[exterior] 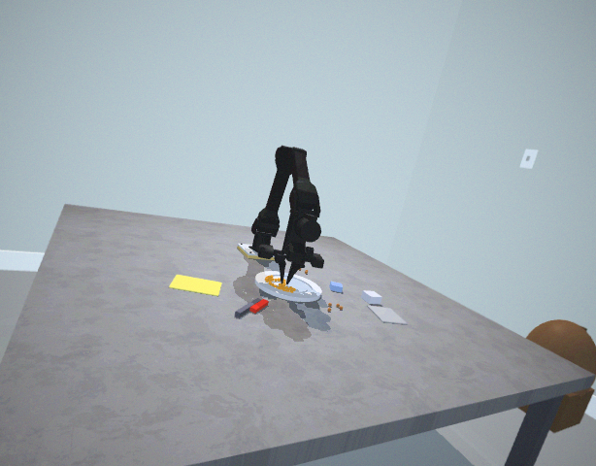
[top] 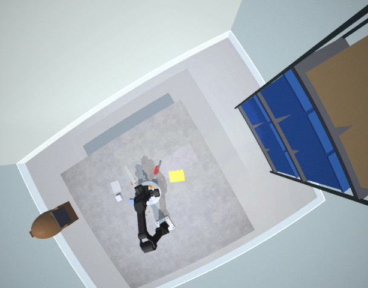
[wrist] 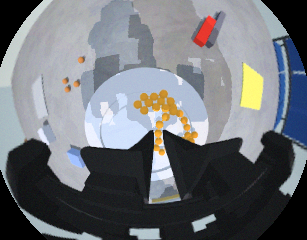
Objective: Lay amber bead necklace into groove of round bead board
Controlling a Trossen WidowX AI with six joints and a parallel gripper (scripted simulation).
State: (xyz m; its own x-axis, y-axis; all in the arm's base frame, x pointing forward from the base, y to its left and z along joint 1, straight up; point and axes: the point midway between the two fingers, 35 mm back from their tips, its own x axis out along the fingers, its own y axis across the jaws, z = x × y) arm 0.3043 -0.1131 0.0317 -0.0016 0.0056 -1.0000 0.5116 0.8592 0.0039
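Right now the round white bead board is 20 mm to the left of my gripper tip, 10 mm below it and 10 mm behind it. From my gripper tip the other things lie so: yellow sheet: 250 mm to the right, 50 mm behind, 10 mm below; blue block: 190 mm to the left, 30 mm ahead, 10 mm below; grey tool: 170 mm to the right, 100 mm ahead, 10 mm below.
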